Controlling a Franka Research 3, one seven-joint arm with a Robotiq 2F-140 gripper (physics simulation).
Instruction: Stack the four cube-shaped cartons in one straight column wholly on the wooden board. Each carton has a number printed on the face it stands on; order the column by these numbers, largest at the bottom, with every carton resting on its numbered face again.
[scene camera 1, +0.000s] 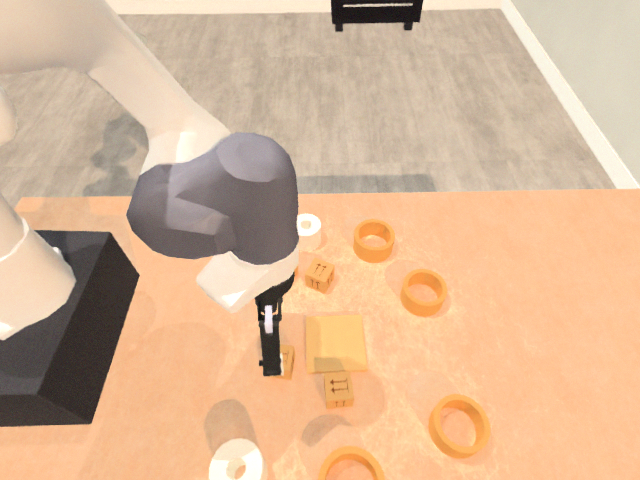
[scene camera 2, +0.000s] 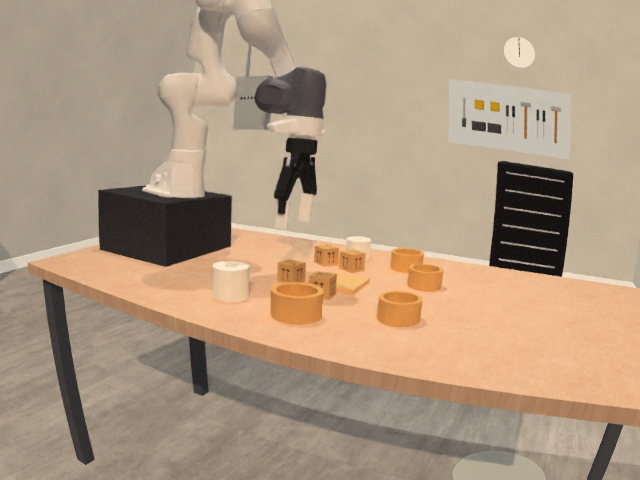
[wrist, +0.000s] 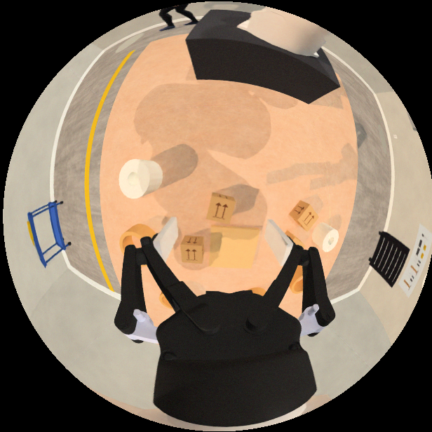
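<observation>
My gripper (scene camera 1: 271, 367) (scene camera 2: 293, 219) (wrist: 221, 227) is open and empty, fingers wide, above the cartons. A carton (scene camera 1: 287, 360) (scene camera 2: 291, 272) (wrist: 221, 208) stands on the table below the gripper, beside the wooden board (scene camera 1: 336, 341) (scene camera 2: 354, 283) (wrist: 237, 247). A second carton (scene camera 1: 338, 391) (scene camera 2: 323, 285) (wrist: 192, 251) stands near the board's edge. Two more stand at the back: one carton (scene camera 2: 326, 255) (wrist: 303, 215) is mostly hidden by the arm in scene camera 1; the other carton (scene camera 1: 319, 275) (scene camera 2: 352, 260) is mostly behind a finger in the wrist view. The printed numbers are hidden. The board holds no carton.
Several orange rings stand around, one ring (scene camera 1: 373, 253) (scene camera 2: 406, 263) at the back and another ring (scene camera 2: 296, 308) at the front. One white roll (scene camera 1: 223, 457) (scene camera 2: 231, 285) (wrist: 151, 175) stands front left, another white roll (scene camera 1: 309, 240) (scene camera 2: 358, 242) at the back. The black base block (scene camera 2: 165, 227) stands left.
</observation>
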